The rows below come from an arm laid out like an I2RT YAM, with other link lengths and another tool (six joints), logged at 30 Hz.
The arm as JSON. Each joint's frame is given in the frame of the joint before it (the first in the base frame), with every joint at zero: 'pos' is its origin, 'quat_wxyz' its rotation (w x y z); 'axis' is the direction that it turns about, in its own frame. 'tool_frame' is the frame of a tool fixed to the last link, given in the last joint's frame.
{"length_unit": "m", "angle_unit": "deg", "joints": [
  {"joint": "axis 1", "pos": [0.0, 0.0, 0.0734], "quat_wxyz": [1.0, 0.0, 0.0, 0.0], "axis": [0.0, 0.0, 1.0]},
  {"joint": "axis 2", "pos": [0.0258, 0.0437, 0.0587], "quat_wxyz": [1.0, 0.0, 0.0, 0.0], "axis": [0.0, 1.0, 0.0]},
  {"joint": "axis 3", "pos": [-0.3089, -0.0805, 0.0], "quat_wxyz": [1.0, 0.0, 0.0, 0.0], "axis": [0.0, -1.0, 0.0]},
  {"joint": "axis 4", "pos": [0.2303, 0.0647, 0.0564], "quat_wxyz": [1.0, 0.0, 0.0, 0.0], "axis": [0.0, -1.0, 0.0]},
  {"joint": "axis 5", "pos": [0.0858, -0.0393, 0.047], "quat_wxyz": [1.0, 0.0, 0.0, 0.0], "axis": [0.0, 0.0, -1.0]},
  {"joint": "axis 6", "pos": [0.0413, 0.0, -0.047], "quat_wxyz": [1.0, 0.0, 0.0, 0.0], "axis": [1.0, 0.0, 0.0]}
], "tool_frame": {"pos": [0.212, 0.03, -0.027], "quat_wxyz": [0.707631, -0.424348, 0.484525, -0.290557]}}
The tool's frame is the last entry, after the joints.
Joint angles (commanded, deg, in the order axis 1, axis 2, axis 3, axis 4, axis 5, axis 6), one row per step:
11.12, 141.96, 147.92, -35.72, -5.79, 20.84
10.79, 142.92, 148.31, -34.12, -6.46, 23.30
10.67, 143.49, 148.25, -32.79, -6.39, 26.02
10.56, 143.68, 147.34, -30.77, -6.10, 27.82
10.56, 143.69, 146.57, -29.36, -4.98, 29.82
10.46, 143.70, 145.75, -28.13, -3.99, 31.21
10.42, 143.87, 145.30, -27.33, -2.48, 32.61
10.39, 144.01, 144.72, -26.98, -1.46, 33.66
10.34, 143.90, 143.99, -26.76, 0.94, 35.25
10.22, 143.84, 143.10, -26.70, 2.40, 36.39
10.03, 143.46, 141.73, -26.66, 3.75, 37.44
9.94, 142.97, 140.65, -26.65, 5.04, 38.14
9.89, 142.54, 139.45, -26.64, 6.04, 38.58
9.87, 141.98, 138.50, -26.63, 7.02, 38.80
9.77, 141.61, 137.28, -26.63, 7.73, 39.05
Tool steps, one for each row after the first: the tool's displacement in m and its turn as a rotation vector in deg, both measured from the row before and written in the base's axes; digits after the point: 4 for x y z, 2 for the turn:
0.0075, 0.0004, 0.0006, 2.56, -0.29, -0.94
0.0059, -0.0003, 0.0002, 2.38, 0.05, -1.47
0.0059, -0.0014, 0.0005, 1.56, -0.44, -1.20
0.0052, -0.0036, 0.0008, 1.33, -0.20, -1.90
0.0044, -0.0048, -0.0009, 0.84, -0.14, -1.60
0.0046, -0.0063, -0.0020, 0.60, 0.01, -2.01
0.0022, -0.0045, -0.0052, 0.41, 0.49, -1.41
0.0032, -0.0108, -0.0039, 0.27, 0.46, -2.91
0.0011, -0.0080, -0.0068, 0.21, 0.79, -1.94
-0.0005, -0.0088, -0.0070, 0.13, 0.93, -1.87
-0.0009, -0.0072, -0.0031, -0.10, 0.52, -1.56
-0.0017, -0.0055, -0.0051, -0.23, 0.69, -1.14
-0.0016, -0.0050, -0.0011, -0.36, 0.30, -0.98
-0.0023, -0.0050, -0.0062, -0.28, 0.78, -0.84

